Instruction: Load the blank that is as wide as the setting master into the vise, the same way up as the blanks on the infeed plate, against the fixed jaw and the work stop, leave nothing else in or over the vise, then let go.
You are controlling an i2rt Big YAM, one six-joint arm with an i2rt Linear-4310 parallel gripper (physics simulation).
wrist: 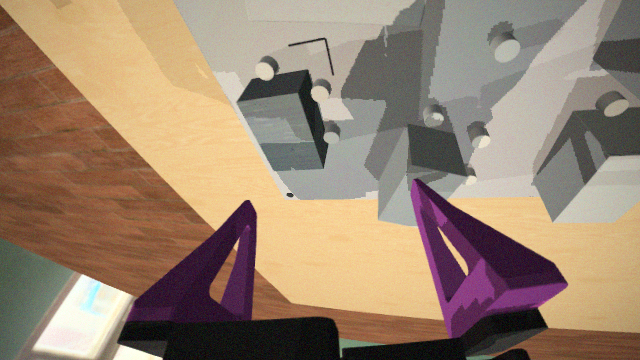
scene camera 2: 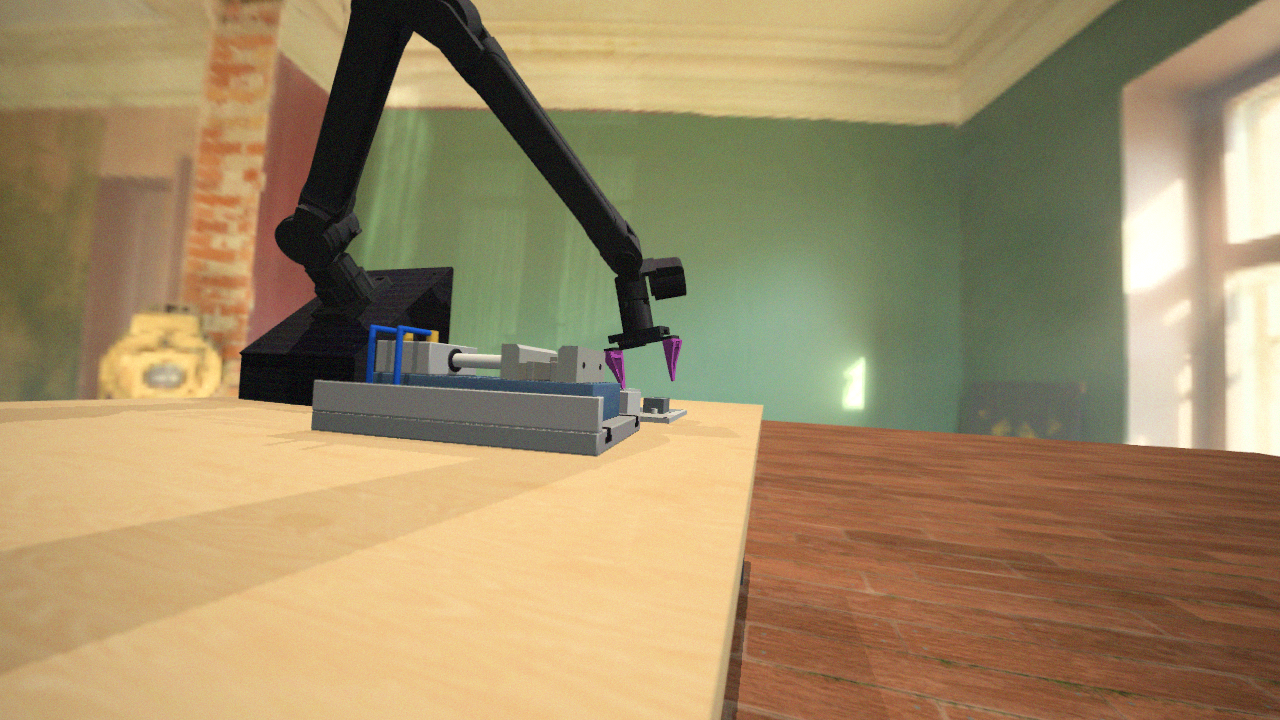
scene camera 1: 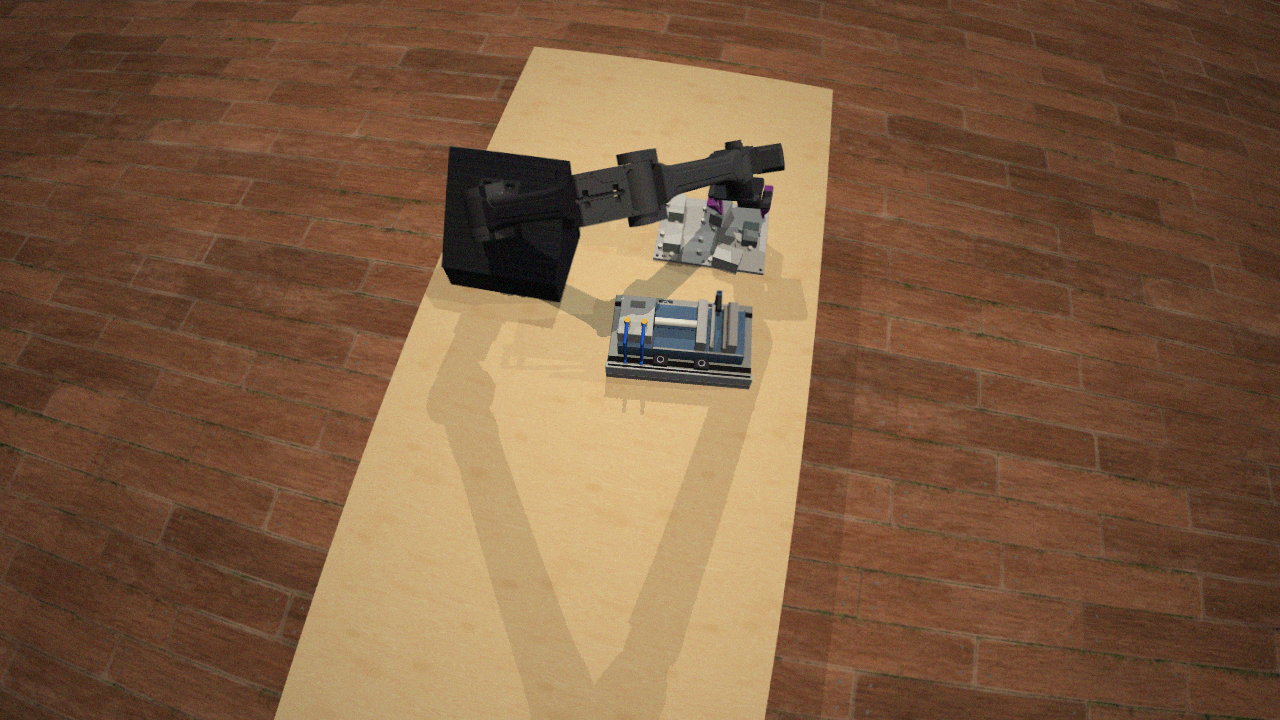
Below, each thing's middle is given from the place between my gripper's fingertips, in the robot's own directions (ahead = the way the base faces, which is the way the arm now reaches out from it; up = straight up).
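Labels:
There is the dark block [wrist: 286, 122], and my hand is 3 cm above it, 3 cm short of it and 3 cm to the left of it. As for the grey infeed plate [scene camera 1: 752, 261], it sits 5 cm below my hand, 3 cm to the right of it and 6 cm behind it.

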